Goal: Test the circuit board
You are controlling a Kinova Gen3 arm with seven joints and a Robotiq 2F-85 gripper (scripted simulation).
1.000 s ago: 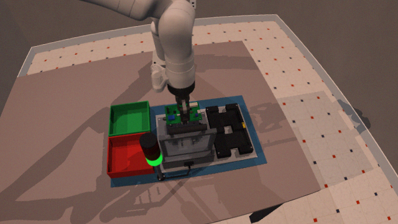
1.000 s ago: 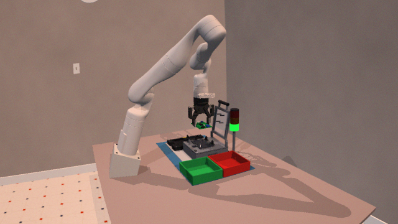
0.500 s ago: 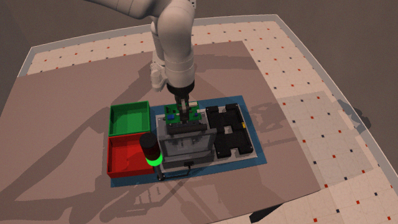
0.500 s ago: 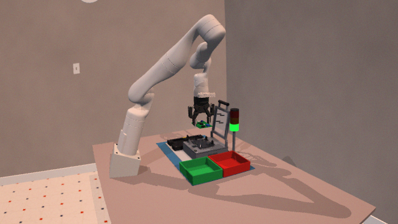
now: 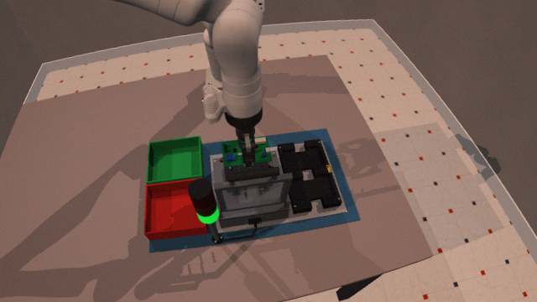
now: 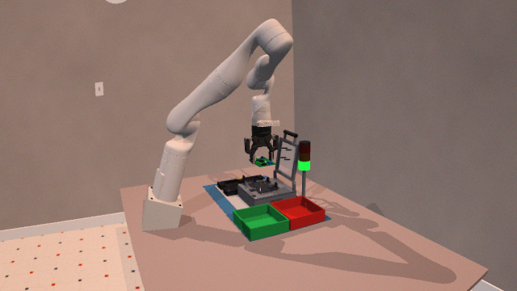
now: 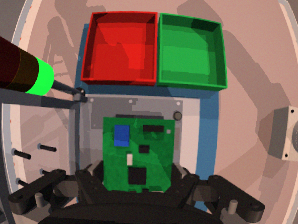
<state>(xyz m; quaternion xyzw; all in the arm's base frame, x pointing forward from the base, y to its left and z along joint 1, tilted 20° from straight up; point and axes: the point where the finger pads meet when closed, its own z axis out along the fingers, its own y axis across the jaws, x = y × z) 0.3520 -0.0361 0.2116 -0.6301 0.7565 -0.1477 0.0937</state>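
Right now the green bin is 140 mm behind my hand, 180 mm to the right of it and 170 mm below it. Also, from my hand: red bin 200 mm to the right, 170 mm below; green circuit board 10 mm below; tester lid 110 mm ahead, 20 mm to the right.
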